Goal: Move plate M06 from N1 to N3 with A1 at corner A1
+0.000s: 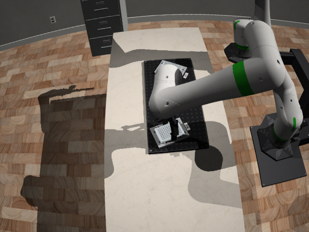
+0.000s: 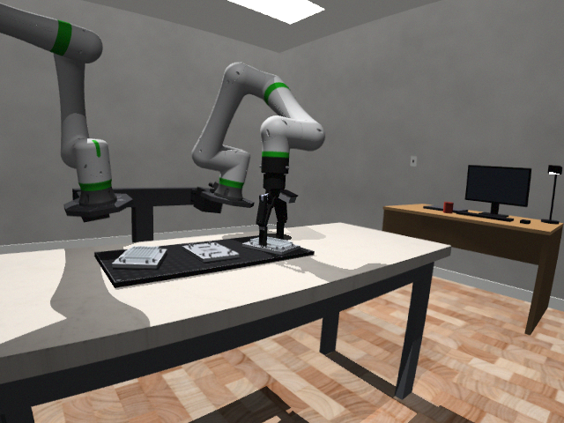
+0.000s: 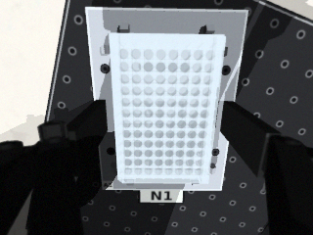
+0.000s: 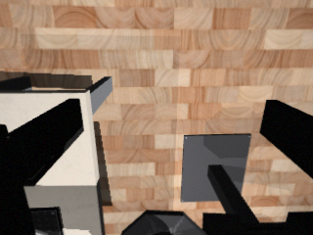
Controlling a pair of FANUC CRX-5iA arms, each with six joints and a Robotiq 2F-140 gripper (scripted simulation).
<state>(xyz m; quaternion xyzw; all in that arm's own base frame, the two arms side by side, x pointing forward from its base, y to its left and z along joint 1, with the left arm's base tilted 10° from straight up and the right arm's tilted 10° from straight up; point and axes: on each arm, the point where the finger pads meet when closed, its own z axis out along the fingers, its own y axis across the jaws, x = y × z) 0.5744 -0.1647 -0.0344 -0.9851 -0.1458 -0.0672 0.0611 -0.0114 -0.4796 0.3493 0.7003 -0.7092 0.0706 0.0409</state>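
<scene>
My left hand is 20 mm above the plate M06. From my left hand the other things lie so: plate M09: 70 mm behind, 430 mm to the right, 20 mm below; then landing nest N3: 40 mm behind, 220 mm to the right, 30 mm below.
</scene>
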